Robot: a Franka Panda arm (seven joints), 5 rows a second.
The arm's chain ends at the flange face. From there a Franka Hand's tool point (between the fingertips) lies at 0.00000 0.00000 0.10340 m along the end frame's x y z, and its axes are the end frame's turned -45 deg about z.
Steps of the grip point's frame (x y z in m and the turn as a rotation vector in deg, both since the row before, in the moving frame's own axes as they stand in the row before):
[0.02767, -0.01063, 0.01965, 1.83, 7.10, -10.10]
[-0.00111, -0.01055, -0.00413, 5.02, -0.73, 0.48]
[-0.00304, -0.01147, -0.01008, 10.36, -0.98, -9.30]
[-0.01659, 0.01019, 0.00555, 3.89, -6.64, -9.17]
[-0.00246, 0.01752, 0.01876, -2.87, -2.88, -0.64]
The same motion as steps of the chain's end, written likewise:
[0.00638, -0.01519, 0.02049, 6.31, 3.73, -10.10]
[-0.00094, -0.00118, -0.00373, 3.03, -4.07, 0.48]
[0.00503, 0.00472, -0.00838, 6.63, -8.02, -9.30]
[0.00853, 0.01438, 0.00648, -1.94, -7.45, -9.17]
[0.01062, 0.00680, 0.01902, -4.07, -0.01, -0.64]

